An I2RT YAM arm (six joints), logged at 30 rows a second.
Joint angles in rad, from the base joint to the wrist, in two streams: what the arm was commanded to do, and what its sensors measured. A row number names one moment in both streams.
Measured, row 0: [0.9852, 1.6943, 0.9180, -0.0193, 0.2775, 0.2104]
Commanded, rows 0 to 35: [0.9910, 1.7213, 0.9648, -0.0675, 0.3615, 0.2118]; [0.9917, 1.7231, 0.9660, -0.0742, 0.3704, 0.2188]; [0.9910, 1.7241, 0.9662, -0.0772, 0.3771, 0.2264]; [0.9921, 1.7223, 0.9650, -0.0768, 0.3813, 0.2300]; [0.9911, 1.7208, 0.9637, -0.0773, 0.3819, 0.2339]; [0.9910, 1.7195, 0.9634, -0.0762, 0.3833, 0.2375]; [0.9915, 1.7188, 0.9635, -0.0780, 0.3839, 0.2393]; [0.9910, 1.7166, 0.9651, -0.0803, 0.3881, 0.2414]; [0.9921, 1.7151, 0.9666, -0.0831, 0.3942, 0.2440]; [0.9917, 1.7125, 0.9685, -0.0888, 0.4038, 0.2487]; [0.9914, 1.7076, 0.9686, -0.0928, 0.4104, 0.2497]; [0.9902, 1.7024, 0.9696, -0.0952, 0.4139, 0.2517]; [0.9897, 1.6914, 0.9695, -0.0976, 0.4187, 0.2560]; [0.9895, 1.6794, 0.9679, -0.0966, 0.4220, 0.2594]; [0.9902, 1.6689, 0.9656, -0.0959, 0.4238, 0.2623]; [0.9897, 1.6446, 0.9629, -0.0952, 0.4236, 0.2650]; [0.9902, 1.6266, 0.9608, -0.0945, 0.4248, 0.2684]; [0.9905, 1.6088, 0.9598, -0.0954, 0.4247, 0.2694]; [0.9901, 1.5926, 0.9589, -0.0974, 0.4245, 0.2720]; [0.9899, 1.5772, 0.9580, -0.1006, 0.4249, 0.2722]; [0.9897, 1.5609, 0.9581, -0.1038, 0.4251, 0.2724]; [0.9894, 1.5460, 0.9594, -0.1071, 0.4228, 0.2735]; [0.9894, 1.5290, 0.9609, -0.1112, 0.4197, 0.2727]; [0.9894, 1.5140, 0.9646, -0.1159, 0.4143, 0.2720]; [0.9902, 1.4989, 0.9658, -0.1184, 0.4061, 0.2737]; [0.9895, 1.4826, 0.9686, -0.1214, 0.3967, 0.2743]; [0.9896, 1.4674, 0.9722, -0.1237, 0.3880, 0.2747]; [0.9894, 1.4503, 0.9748, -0.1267, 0.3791, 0.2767]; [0.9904, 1.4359, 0.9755, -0.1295, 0.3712, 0.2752]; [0.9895, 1.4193, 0.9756, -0.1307, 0.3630, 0.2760]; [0.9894, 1.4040, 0.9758, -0.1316, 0.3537, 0.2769]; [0.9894, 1.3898, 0.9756, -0.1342, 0.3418, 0.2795]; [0.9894, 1.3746, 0.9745, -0.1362, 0.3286, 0.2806]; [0.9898, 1.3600, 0.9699, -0.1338, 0.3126, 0.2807]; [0.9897, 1.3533, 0.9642, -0.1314, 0.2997, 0.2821]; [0.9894, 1.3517, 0.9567, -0.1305, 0.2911, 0.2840]
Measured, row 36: [0.9882, 1.4082, 0.9443, -0.1463, 0.3439, 0.2691]
